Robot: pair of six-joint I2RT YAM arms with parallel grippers.
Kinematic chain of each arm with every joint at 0, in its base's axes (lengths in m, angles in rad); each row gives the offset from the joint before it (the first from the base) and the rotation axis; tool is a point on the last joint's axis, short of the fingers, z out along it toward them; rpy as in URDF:
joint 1: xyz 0 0 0.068 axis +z
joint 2: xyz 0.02 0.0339 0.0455 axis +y
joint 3: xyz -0.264 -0.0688 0 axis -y
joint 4: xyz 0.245 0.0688 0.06 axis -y
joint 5: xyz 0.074 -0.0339 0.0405 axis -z
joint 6: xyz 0.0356 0 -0.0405 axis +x
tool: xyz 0 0 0 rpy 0 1.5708 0
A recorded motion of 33 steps. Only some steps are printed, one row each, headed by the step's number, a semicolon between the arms.
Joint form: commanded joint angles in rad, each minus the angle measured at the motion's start. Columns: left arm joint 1, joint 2, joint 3, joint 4, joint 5, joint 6; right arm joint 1, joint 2, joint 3, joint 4, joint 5, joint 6.
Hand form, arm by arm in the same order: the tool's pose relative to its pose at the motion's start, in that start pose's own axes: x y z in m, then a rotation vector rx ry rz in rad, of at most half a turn. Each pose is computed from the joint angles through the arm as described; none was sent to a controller.
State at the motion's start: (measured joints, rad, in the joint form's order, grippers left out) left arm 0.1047 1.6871 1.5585 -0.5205 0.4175 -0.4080; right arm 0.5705 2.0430 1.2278 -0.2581 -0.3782 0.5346
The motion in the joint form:
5: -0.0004 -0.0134 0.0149 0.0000 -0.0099 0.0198; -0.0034 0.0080 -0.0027 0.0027 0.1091 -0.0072
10: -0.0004 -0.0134 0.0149 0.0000 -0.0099 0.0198; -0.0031 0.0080 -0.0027 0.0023 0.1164 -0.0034
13: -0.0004 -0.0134 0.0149 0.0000 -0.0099 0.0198; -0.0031 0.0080 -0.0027 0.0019 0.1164 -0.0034
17: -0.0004 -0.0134 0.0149 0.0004 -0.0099 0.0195; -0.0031 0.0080 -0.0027 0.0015 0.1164 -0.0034
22: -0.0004 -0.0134 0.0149 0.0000 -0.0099 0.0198; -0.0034 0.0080 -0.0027 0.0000 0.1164 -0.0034
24: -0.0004 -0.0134 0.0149 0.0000 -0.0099 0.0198; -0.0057 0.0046 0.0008 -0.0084 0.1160 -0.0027
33: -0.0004 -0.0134 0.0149 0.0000 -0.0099 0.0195; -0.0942 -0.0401 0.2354 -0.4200 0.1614 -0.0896
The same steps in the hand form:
5: -0.0046 -0.0053 -0.0073 0.0012 -0.0275 0.0314; -0.0014 -0.0064 0.0021 0.0988 -0.0503 -0.0018
10: -0.0046 -0.0053 -0.0073 0.0012 -0.0275 0.0314; -0.0015 -0.0066 0.0021 0.1051 -0.0537 0.0018
13: -0.0046 -0.0053 -0.0073 0.0012 -0.0275 0.0314; -0.0014 -0.0066 0.0021 0.1053 -0.0534 0.0020
17: -0.0046 -0.0053 -0.0073 0.0013 -0.0279 0.0312; -0.0014 -0.0066 0.0021 0.1055 -0.0531 0.0021
22: -0.0046 -0.0053 -0.0073 0.0012 -0.0275 0.0314; -0.0013 -0.0068 0.0021 0.1063 -0.0520 0.0028
24: -0.0046 -0.0053 -0.0073 0.0012 -0.0275 0.0314; -0.0022 -0.0066 0.0003 0.1073 -0.0517 0.0059
33: -0.0046 -0.0053 -0.0073 0.0012 -0.0275 0.0311; -0.0398 -0.0026 -0.0625 0.2295 0.0057 0.0354

